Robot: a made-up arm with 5 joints. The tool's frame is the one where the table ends. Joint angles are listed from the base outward.
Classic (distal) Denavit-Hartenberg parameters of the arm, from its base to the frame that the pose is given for. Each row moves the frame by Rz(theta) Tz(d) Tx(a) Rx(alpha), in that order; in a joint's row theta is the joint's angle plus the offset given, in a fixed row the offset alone. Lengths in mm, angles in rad.
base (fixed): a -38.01, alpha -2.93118, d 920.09, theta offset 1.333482
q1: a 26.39, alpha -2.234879, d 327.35, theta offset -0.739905
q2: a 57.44, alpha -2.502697, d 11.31, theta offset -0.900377
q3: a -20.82, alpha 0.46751, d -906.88, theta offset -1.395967
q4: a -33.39, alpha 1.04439, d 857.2, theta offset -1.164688
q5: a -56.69, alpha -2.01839, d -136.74, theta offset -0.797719
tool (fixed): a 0, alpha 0, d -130.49, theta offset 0.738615
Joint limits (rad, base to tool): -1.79..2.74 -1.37..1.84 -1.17..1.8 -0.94..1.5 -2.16..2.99
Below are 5 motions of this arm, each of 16 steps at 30 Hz.
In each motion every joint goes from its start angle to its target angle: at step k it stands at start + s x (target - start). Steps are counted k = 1, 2, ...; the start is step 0. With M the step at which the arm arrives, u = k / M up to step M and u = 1 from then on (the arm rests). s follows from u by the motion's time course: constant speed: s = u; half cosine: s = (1 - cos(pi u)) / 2; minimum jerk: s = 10 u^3 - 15 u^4 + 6 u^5.
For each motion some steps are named. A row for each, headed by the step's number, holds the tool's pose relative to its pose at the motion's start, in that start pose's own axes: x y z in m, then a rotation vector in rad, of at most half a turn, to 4 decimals.
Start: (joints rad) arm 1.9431 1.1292 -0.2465 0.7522 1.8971
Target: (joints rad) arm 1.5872 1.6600 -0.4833 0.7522 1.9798
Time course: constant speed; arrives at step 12
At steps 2, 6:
2: -0.0299 0.0362 0.0255 0.0534 0.1010 -0.1020
6: -0.0757 0.1073 0.0958 0.1591 0.3216 -0.2841

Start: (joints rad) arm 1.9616 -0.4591 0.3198 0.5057 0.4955
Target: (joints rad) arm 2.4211 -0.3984 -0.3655 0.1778 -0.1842
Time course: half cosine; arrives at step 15
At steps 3, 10, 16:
3: -0.0194 0.0171 -0.0045 0.1087 0.0918 -0.0181
10: -0.1266 0.1110 0.0272 0.8919 0.6051 -0.1933
16: -0.1536 0.1302 0.0551 1.2053 0.7234 -0.2904

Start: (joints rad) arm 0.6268 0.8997 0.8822 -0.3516 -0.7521
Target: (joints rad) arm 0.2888 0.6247 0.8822 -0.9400 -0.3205
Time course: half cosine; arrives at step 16
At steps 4, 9, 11, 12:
4: 0.0096 0.0147 0.0090 0.0079 -0.0449 -0.0085
9: 0.0371 0.0611 0.0345 0.0356 -0.1828 -0.0510
11: 0.0469 0.0798 0.0437 0.0479 -0.2373 -0.0741
12: 0.0508 0.0876 0.0474 0.0532 -0.2600 -0.0847

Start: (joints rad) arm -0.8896 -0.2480 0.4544 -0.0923 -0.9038
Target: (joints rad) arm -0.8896 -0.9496 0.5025 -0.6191 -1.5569
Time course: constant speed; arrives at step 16
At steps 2, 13, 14, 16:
2: -0.0086 0.0279 0.0162 0.0850 0.0435 -0.0309
13: -0.0048 0.1741 0.1073 0.5568 0.1238 -0.1432
14: -0.0010 0.1859 0.1151 0.5970 0.1187 -0.1470
16: 0.0078 0.2084 0.1301 0.6747 0.1029 -0.1508

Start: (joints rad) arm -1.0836 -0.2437 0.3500 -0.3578 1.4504
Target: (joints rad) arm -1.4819 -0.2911 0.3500 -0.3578 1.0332
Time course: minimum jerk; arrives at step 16
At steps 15, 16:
15: -0.0060 0.0245 0.0875 0.5292 0.0408 0.0997
16: -0.0060 0.0245 0.0877 0.5303 0.0408 0.1000

